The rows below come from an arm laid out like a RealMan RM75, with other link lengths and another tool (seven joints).
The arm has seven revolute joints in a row. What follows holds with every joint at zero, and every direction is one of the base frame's.
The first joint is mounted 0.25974 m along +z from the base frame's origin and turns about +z.
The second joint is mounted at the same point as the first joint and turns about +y.
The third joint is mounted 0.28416 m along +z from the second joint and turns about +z.
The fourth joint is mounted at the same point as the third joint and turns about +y.
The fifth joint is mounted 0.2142 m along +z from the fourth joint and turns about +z.
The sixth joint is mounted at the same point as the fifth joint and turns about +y.
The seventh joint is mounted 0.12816 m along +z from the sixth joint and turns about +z.
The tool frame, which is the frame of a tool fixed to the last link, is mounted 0.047 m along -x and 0.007 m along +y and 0.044 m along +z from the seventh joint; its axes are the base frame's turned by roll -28.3, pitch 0 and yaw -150.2 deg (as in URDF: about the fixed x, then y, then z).
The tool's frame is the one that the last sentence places.
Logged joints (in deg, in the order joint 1, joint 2, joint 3, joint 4, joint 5, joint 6, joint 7), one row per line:
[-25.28, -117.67, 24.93, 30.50, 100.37, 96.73, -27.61]
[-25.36, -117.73, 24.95, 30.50, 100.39, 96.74, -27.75]
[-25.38, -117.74, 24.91, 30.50, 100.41, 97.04, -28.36]
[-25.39, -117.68, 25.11, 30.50, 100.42, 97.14, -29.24]
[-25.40, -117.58, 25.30, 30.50, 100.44, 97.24, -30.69]
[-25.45, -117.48, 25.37, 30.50, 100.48, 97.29, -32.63]
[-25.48, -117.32, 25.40, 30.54, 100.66, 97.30, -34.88]
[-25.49, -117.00, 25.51, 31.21, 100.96, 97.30, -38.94]
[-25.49, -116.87, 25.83, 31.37, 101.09, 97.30, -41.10]
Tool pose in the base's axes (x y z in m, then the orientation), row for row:
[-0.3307, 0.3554, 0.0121, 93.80, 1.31, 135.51]
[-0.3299, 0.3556, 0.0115, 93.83, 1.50, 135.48]
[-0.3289, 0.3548, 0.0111, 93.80, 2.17, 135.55]
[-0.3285, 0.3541, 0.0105, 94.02, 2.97, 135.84]
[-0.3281, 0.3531, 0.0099, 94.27, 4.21, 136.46]
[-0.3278, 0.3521, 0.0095, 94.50, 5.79, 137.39]
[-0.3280, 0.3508, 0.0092, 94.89, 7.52, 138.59]
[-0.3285, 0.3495, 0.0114, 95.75, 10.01, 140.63]
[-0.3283, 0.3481, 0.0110, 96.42, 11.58, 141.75]
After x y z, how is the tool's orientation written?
As angles about the fixed x, y, z axes (roll, pitch, yaw), in degrees.
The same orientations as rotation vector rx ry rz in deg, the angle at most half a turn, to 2 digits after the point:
[41.64, 104.99, 97.34]
[41.49, 105.01, 97.16]
[40.76, 105.04, 96.78]
[39.84, 105.45, 96.24]
[38.22, 106.08, 95.59]
[36.01, 106.83, 94.92]
[33.49, 107.83, 94.17]
[29.68, 109.57, 93.02]
[27.46, 110.59, 92.06]

